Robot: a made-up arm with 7 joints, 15 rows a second.
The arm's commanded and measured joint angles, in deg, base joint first. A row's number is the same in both.
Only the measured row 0 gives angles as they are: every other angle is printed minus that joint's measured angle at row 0.
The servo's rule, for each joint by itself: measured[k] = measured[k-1] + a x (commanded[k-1-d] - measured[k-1]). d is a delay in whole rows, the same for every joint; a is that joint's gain. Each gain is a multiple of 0.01, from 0.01 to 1. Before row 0 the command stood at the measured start. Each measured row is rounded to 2 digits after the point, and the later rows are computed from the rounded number. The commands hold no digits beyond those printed.
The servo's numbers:
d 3
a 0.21 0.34 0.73 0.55 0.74 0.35 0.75
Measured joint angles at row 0: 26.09 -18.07 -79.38 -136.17 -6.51 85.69 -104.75
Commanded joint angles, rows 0 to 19: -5.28 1.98 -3.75 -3.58 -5.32 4.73 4.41; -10.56 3.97 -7.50 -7.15 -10.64 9.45 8.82; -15.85 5.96 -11.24 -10.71 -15.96 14.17 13.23; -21.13 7.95 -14.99 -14.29 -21.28 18.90 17.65; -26.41 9.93 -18.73 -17.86 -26.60 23.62 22.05; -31.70 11.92 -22.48 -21.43 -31.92 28.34 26.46; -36.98 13.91 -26.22 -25.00 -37.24 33.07 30.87; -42.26 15.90 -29.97 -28.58 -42.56 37.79 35.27; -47.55 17.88 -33.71 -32.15 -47.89 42.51 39.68; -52.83 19.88 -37.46 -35.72 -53.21 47.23 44.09; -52.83 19.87 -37.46 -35.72 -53.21 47.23 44.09; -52.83 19.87 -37.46 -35.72 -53.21 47.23 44.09; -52.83 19.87 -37.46 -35.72 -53.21 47.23 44.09; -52.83 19.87 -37.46 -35.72 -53.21 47.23 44.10; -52.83 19.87 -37.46 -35.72 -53.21 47.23 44.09; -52.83 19.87 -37.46 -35.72 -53.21 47.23 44.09; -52.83 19.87 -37.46 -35.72 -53.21 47.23 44.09; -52.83 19.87 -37.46 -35.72 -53.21 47.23 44.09; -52.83 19.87 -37.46 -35.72 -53.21 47.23 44.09; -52.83 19.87 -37.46 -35.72 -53.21 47.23 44.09
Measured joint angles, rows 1 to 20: 0.00 0.00 0.00 0.00 0.00 0.00 0.00; 0.00 0.00 0.00 0.00 0.00 0.00 0.00; 0.00 0.00 0.00 0.00 0.00 0.00 0.00; -1.11 0.67 -2.74 -1.97 -3.94 1.66 3.31; -3.09 1.79 -6.21 -4.82 -8.90 4.39 7.44; -5.77 3.21 -9.88 -8.06 -14.12 7.81 11.78; -9.00 4.82 -13.61 -11.49 -19.42 11.69 16.18; -12.66 6.56 -17.35 -14.99 -24.73 15.87 20.58; -16.66 8.38 -21.09 -18.53 -30.05 20.23 24.99; -20.93 10.26 -24.83 -22.09 -35.37 24.72 29.40; -25.41 12.18 -28.58 -25.66 -40.69 29.29 33.80; -30.06 14.12 -32.32 -29.23 -46.02 33.92 38.21; -34.84 16.08 -36.07 -32.80 -51.34 38.58 42.62; -38.62 17.37 -37.08 -34.41 -52.72 41.61 43.72; -41.60 18.22 -37.36 -35.13 -53.08 43.58 44.00; -43.96 18.78 -37.43 -35.45 -53.18 44.86 44.07; -45.82 19.15 -37.45 -35.60 -53.20 45.69 44.09; -47.29 19.39 -37.46 -35.67 -53.21 46.23 44.09; -48.45 19.55 -37.46 -35.70 -53.21 46.58 44.09; -49.37 19.66 -37.46 -35.71 -53.21 46.81 44.09
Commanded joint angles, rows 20 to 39: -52.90 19.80 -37.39 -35.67 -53.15 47.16 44.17; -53.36 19.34 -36.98 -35.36 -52.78 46.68 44.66; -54.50 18.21 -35.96 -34.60 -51.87 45.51 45.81; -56.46 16.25 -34.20 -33.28 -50.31 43.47 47.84; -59.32 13.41 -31.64 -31.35 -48.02 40.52 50.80; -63.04 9.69 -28.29 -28.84 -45.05 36.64 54.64; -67.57 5.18 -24.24 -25.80 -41.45 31.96 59.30; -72.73 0.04 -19.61 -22.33 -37.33 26.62 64.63; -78.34 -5.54 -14.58 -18.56 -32.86 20.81 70.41; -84.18 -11.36 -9.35 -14.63 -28.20 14.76 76.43; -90.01 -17.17 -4.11 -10.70 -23.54 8.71 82.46; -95.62 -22.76 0.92 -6.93 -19.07 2.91 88.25; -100.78 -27.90 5.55 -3.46 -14.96 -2.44 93.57; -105.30 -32.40 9.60 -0.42 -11.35 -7.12 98.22; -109.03 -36.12 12.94 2.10 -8.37 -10.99 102.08; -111.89 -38.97 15.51 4.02 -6.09 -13.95 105.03; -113.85 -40.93 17.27 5.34 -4.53 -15.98 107.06; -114.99 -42.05 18.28 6.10 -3.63 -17.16 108.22; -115.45 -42.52 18.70 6.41 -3.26 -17.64 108.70; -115.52 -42.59 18.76 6.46 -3.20 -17.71 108.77
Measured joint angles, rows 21 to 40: -50.10 19.73 -37.46 -35.72 -53.21 46.96 44.09; -50.67 19.78 -37.46 -35.72 -53.21 47.05 44.09; -51.12 19.81 -37.46 -35.72 -53.21 47.11 44.09; -51.49 19.81 -37.41 -35.69 -53.17 47.13 44.15; -51.88 19.65 -37.10 -35.51 -52.88 46.97 44.53; -52.43 19.16 -36.27 -35.01 -52.13 46.46 45.49; -53.28 18.17 -34.76 -34.06 -50.78 45.41 47.25; -54.55 16.55 -32.48 -32.57 -48.74 43.70 49.91; -56.33 14.22 -29.42 -30.52 -46.01 41.23 53.46; -58.69 11.15 -25.64 -27.92 -42.64 37.99 57.84; -61.64 7.37 -21.24 -24.85 -38.71 34.01 62.93; -65.15 2.98 -16.38 -21.39 -34.38 29.39 68.54; -69.15 -1.90 -11.25 -17.67 -29.81 24.27 74.46; -73.53 -7.09 -6.04 -13.84 -25.17 18.82 80.46; -78.17 -12.42 -0.96 -10.04 -20.66 13.25 86.30; -82.92 -17.68 3.79 -6.42 -16.44 7.76 91.75; -87.62 -22.68 8.03 -3.12 -12.67 2.55 96.60; -92.12 -27.25 11.61 -0.25 -9.49 -2.19 100.71; -96.27 -31.23 14.46 2.10 -6.97 -6.31 103.95; -99.96 -34.53 16.51 3.88 -5.16 -9.69 106.28
